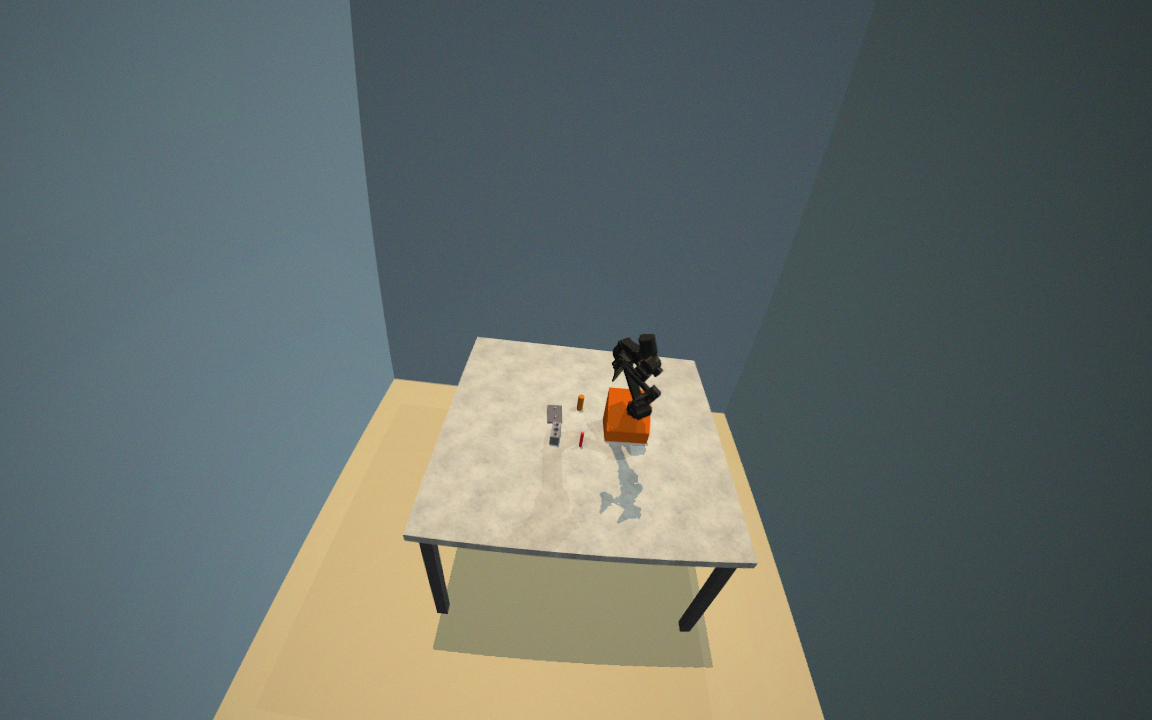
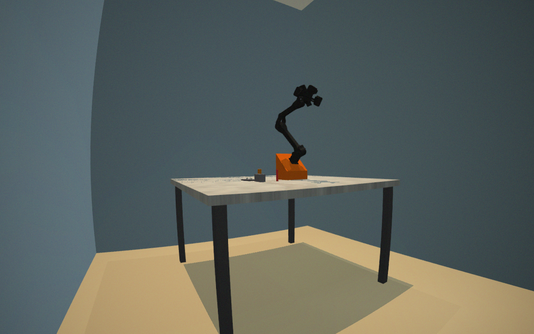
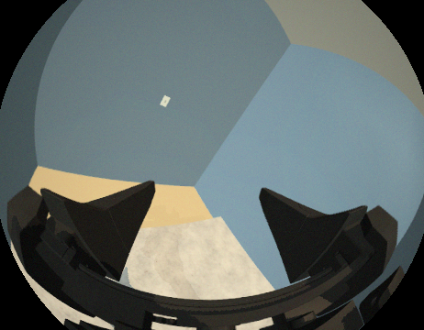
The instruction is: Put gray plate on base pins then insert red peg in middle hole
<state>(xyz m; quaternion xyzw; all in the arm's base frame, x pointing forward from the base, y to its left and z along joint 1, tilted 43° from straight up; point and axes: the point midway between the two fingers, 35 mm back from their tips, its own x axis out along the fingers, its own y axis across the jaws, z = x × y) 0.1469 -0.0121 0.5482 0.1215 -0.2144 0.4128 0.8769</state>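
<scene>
Right now my gripper tip is 51 cm above the gray plate, 30 cm to the left of it and 19 cm short of it. The rest, counted from my gripper tip: red peg 51 cm below, 27 cm to the right, 8 cm ahead; orange peg 51 cm to the right, 51 cm below, 9 cm ahead.
</scene>
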